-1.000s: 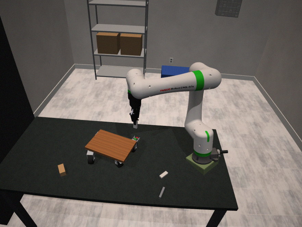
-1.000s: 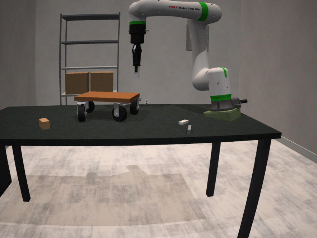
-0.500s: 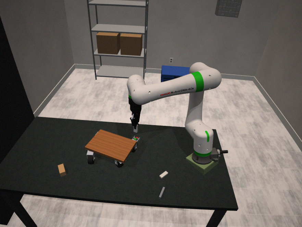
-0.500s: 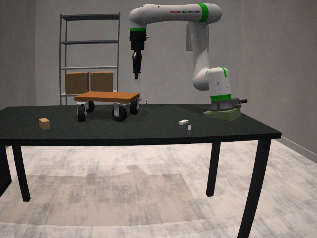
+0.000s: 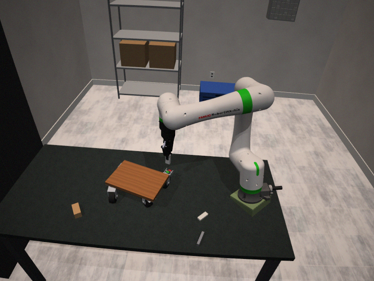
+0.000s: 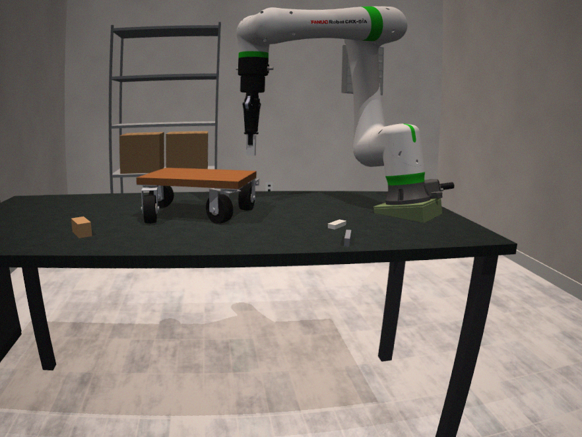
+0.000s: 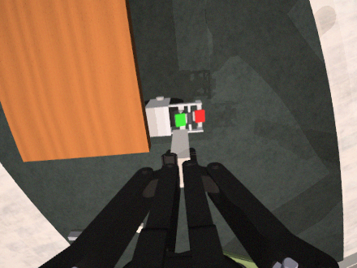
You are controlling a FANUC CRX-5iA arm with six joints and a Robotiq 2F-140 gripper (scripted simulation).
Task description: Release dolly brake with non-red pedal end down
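My gripper is now 12 cm above the caster brake pedal and 1 cm to the left of it. From my hand the other things lie so: grey bar (39 cm to the left, 19 cm below, 19 cm behind); tan block (48 cm ahead, 25 cm to the left, 18 cm below); white block (25 cm to the left, 21 cm behind, 19 cm below).
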